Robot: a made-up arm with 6 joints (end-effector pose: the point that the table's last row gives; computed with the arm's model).
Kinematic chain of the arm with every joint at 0, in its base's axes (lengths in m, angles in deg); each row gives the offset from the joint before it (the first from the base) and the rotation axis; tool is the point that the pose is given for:
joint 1: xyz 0 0 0.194 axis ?
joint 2: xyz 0 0.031 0 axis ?
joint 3: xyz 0 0 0.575 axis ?
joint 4: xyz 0 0 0.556 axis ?
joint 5: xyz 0 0 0 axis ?
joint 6: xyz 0 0 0.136 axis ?
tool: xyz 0 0 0
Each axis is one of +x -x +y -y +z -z.
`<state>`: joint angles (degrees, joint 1 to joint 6).
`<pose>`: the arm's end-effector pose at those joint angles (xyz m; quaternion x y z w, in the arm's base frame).
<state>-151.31 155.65 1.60 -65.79 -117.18 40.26</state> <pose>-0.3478 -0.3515 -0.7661 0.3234 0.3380 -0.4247 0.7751</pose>
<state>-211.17 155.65 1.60 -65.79 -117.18 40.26</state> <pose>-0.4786 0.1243 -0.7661 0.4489 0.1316 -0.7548 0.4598</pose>
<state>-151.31 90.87 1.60 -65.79 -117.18 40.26</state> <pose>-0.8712 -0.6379 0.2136 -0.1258 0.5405 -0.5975 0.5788</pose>
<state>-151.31 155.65 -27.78 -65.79 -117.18 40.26</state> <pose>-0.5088 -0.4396 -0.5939 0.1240 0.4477 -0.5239 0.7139</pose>
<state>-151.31 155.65 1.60 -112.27 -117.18 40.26</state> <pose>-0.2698 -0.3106 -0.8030 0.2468 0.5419 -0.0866 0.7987</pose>
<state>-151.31 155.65 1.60 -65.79 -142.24 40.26</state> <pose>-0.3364 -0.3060 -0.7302 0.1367 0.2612 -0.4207 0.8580</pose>
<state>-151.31 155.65 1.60 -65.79 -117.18 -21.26</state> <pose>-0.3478 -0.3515 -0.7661 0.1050 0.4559 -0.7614 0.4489</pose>
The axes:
joint 1: +z
joint 2: +y
joint 3: +y
joint 4: +z
joint 5: +y
joint 6: +z

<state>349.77 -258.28 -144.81 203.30 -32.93 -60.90</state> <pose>0.1630 0.0318 0.6130 -0.1316 0.0753 0.8861 0.4380</pose>
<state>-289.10 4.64 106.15 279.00 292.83 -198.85</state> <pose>0.0574 0.6390 0.5694 0.2580 -0.6595 -0.6395 0.2994</pose>
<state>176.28 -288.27 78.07 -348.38 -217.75 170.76</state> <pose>-0.7027 -0.0022 -0.0544 -0.0201 0.5556 -0.1935 0.8084</pose>
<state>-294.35 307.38 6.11 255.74 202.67 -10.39</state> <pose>-0.3880 -0.6590 0.8487 -0.1420 -0.8735 -0.4558 0.0955</pose>
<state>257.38 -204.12 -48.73 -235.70 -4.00 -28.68</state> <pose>-0.1728 -0.8778 -0.5399 0.8028 -0.1462 -0.0584 0.5751</pose>
